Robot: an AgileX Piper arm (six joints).
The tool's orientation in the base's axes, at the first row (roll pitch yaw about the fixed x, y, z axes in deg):
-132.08 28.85 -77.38
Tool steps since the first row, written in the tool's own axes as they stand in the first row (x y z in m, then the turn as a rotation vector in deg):
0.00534 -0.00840 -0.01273 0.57 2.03 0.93
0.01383 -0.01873 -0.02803 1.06 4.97 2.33
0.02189 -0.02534 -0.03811 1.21 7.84 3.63
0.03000 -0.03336 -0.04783 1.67 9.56 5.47
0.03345 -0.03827 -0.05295 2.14 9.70 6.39
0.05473 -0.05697 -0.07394 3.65 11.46 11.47
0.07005 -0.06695 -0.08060 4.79 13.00 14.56
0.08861 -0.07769 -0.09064 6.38 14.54 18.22
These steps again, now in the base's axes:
-0.00115 -0.01235 0.01036 -0.77 0.37 -2.14
-0.00196 -0.02901 0.02196 -1.91 1.22 -5.11
-0.00217 -0.04206 0.02828 -3.14 2.29 -7.81
-0.00110 -0.05526 0.03529 -3.11 3.13 -10.23
-0.00019 -0.06166 0.03982 -2.52 3.19 -11.09
0.00386 -0.09367 0.05403 -0.20 4.69 -15.94
0.00975 -0.11197 0.05703 0.91 5.50 -19.31
0.01460 -0.13481 0.06095 2.48 6.20 -23.23

